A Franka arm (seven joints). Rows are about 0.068 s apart.
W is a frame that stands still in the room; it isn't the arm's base.
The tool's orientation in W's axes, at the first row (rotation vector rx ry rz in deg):
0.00 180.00 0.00
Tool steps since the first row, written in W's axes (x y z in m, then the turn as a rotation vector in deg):
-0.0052 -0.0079 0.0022 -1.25 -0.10 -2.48
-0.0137 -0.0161 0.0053 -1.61 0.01 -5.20
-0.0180 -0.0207 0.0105 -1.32 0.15 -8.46
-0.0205 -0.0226 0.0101 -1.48 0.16 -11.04
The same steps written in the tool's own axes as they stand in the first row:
0.0052 -0.0079 -0.0022 1.25 -0.10 2.48
0.0137 -0.0161 -0.0053 1.61 0.01 5.20
0.0180 -0.0207 -0.0105 1.32 0.15 8.46
0.0205 -0.0226 -0.0101 1.48 0.16 11.04

